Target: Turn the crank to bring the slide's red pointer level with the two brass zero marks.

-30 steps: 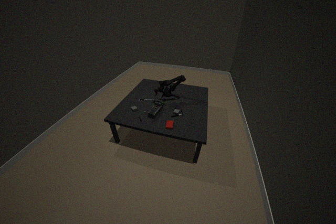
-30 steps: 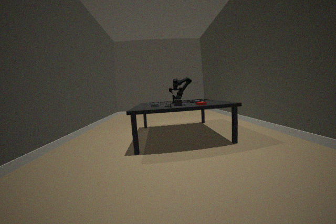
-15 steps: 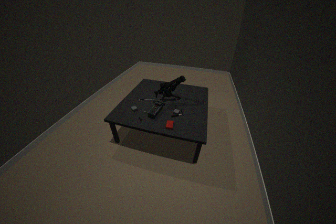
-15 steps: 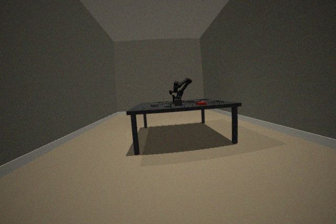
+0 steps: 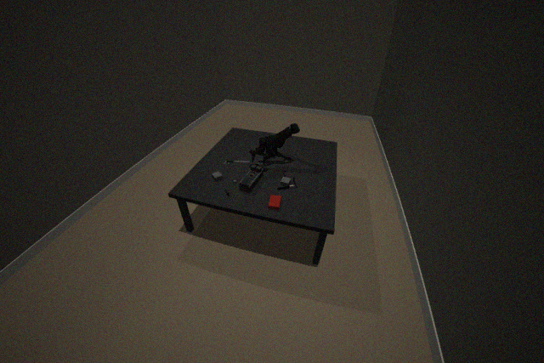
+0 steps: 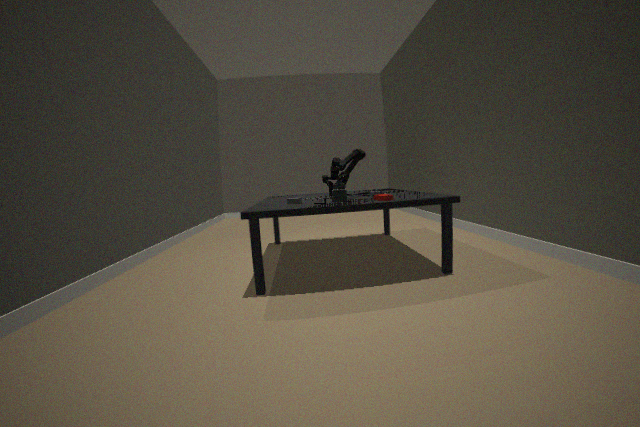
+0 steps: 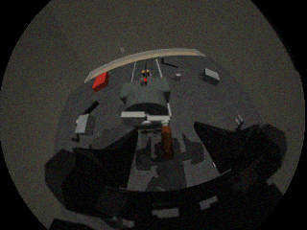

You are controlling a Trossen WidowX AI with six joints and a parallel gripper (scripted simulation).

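Now: the crank handle 20 mm behind my gripper tip, 10 mm to the left of it and 10 mm below it. The rest, counted from my gripper tip: red pointer: 120 mm ahead, 10 mm below.
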